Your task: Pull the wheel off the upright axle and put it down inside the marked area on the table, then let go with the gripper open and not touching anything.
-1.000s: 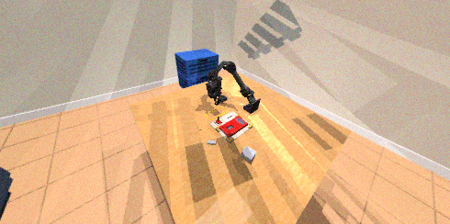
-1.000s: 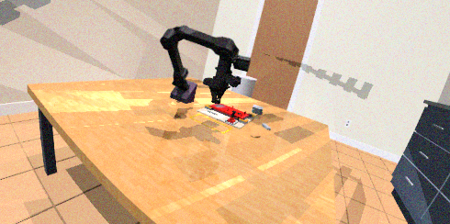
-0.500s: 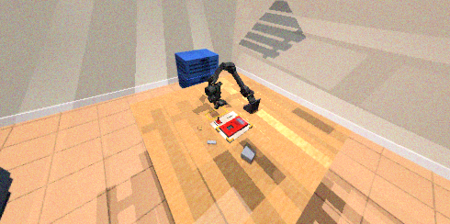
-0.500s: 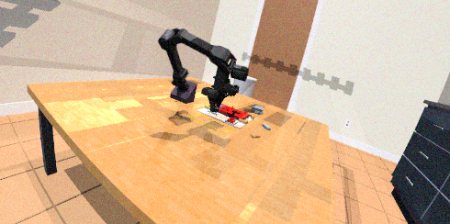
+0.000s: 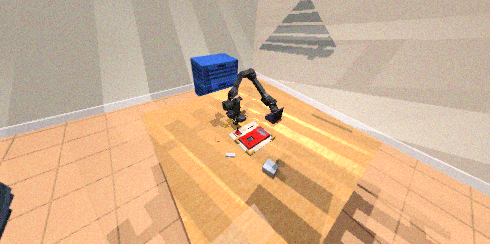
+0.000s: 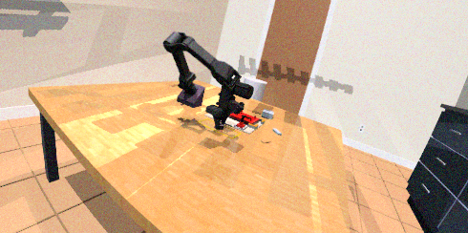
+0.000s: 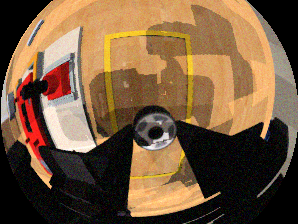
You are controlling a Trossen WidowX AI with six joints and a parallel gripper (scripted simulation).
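My gripper tip is now right at the wheel. Round my gripper tip: grey block: 43 cm to the left, 11 cm ahead, 1 cm above; then base plate: 20 cm to the left, 1 cm ahead.
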